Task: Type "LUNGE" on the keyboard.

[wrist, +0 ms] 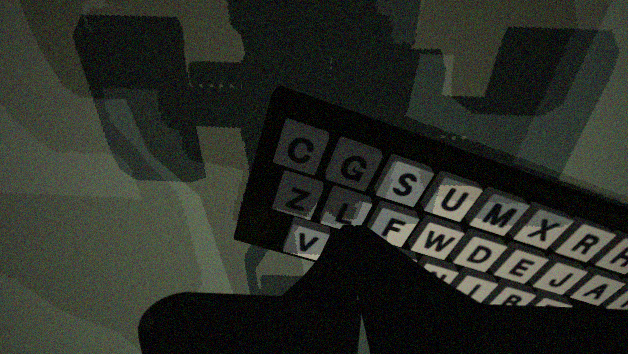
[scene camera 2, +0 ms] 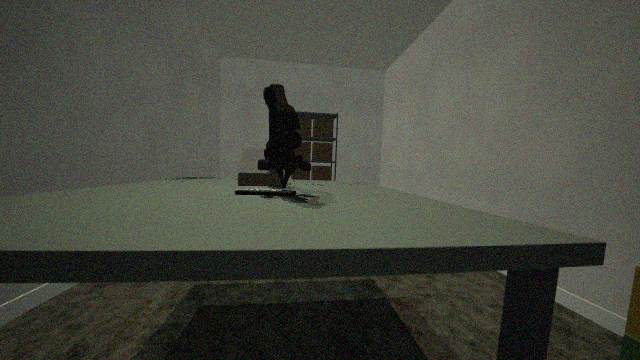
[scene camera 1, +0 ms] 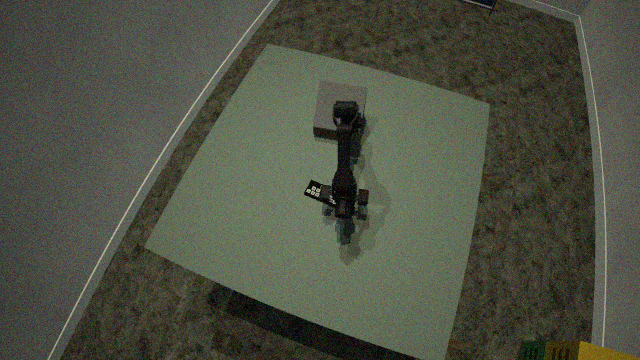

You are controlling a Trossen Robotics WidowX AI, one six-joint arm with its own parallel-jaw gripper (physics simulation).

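Frame: origin at the arm's base, x ahead, y left, z up, level; metres.
Where they show: gripper, fingertip midpoint: point(wrist: 352, 236) point(scene camera 2: 283, 187).
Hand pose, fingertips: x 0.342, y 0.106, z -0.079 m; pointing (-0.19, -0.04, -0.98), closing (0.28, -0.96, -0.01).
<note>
Each offset is from my fingertips to the top centre of the thing. Level surfaces: height alone.
The black keyboard point(scene camera 1: 311, 184) point(scene camera 2: 245, 192) point(wrist: 257, 200) lies flat on the pale green table {0.025 m down} point(scene camera 1: 425, 150) point(scene camera 2: 150, 225), its visible keys white with black letters. My gripper point(scene camera 2: 285, 185) point(wrist: 352, 236) is shut and empty, pointing down. In the wrist view its tips overlap the lower edge of the L key {0.003 m ahead, 0.003 m left, 0.009 m down} point(wrist: 345, 212), between V and F; whether they touch a key is unclear. The G key {0.023 m ahead, 0.008 m left, 0.009 m down} point(wrist: 353, 166) is above L, the U key {0.022 m ahead, 0.032 m right, 0.009 m down} point(wrist: 452, 200) two keys right of G, the E key {0.001 m ahead, 0.077 m right, 0.009 m down} point(wrist: 519, 267) farther right. The fingers cover part of the lower rows, and I cannot make out N.
A low greyish block point(scene camera 1: 327, 97) point(scene camera 2: 252, 179) stands at the arm's base, behind the keyboard. A shelf unit point(scene camera 2: 336, 145) with brown boxes stands against the far wall. A yellow object point(scene camera 1: 612, 351) point(scene camera 2: 632, 305) shows beyond the table at the lower right. The arm's shadow crosses the keyboard.
</note>
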